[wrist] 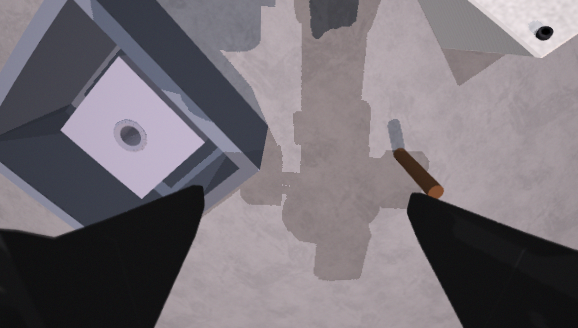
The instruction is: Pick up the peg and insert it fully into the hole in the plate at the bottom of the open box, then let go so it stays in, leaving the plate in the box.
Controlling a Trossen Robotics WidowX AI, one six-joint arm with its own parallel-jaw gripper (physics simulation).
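Frame: origin at the arm's base, x back, y up, z left, level; millimetres.
Seen in the pictures: gripper, fingertip midpoint: [308, 199].
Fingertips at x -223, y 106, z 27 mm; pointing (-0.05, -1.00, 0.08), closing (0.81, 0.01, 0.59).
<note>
Pixels of each thing's top centre, then the offset from my fingertips to it. "*": a spot on its surface instead. Level surfaces: height alone.
- brown peg, top centre: [435, 192] dx +68, dy -86, dz +109 mm
- open blue-grey box, surface spot: [227, 107] * dx -39, dy -109, dz -41 mm
- pale plate, top centre: [128, 137] dx -123, dy -105, dz -69 mm
- round ringed hole, surface spot: [131, 136] * dx -131, dy -121, dz -69 mm
- table, surface height: dy -166 mm
The brown peg [418, 172] stands on the table at the right, its orange-brown top end close beside the right fingertip in the view. The open blue-grey box [227, 107] is at the upper left. The pale plate [160, 150] lies at the bottom of the box, with a round ringed hole [131, 136] near its middle. My gripper [308, 199] is wide open with nothing between its fingers. The left fingertip overlaps the box's near corner in the view. The peg lies outside the gap between the fingers, and the lower part of the box is hidden behind the left finger.
A white-topped block [520, 17] with grey sides and a small black round fitting [544, 33] stands at the upper right. The arm's shadow falls across the table [240, 280] between the box and the peg.
</note>
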